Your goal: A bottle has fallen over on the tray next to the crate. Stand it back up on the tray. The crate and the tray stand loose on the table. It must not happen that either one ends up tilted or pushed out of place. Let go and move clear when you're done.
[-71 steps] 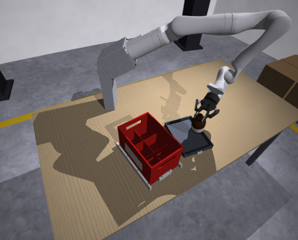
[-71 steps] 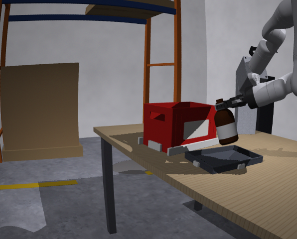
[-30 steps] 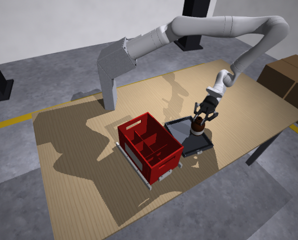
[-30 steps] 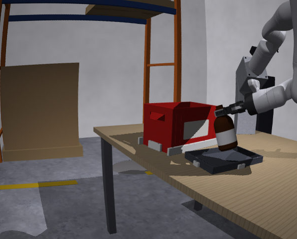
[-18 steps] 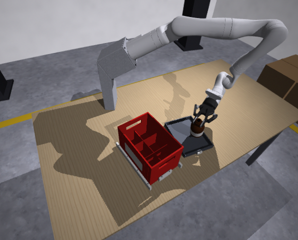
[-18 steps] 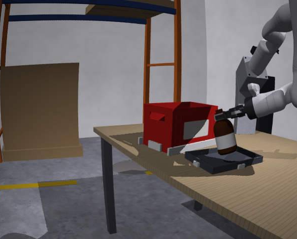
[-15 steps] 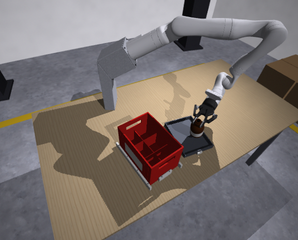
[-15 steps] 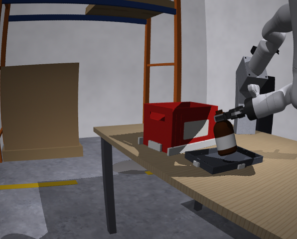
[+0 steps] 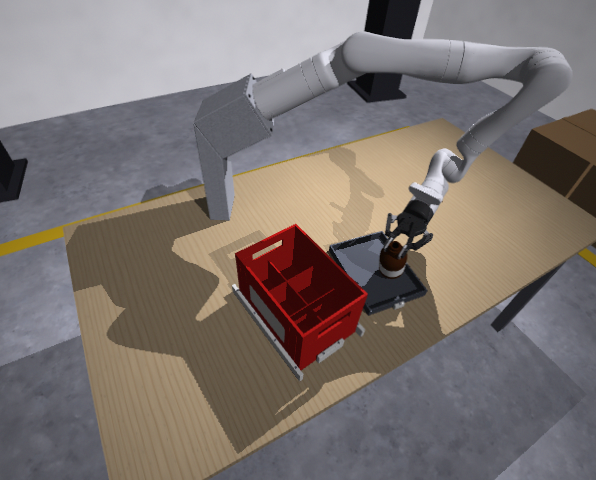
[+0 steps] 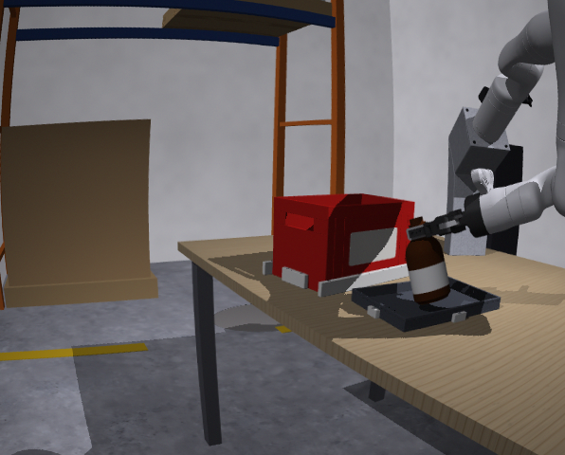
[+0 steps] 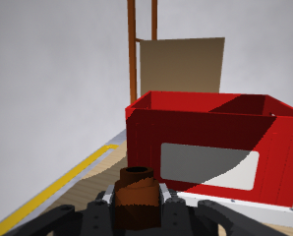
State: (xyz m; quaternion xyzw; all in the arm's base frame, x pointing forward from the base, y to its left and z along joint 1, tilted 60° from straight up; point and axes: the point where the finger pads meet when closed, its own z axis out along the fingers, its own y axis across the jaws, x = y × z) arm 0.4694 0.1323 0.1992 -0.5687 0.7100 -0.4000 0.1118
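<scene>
The brown bottle is 5 cm below my hand, 1 cm to the left of it and 1 cm behind it. Also, from my hand: dark grey tray 14 cm below, 4 cm behind; then red crate 28 cm to the right, 7 cm below, 1 cm ahead.
</scene>
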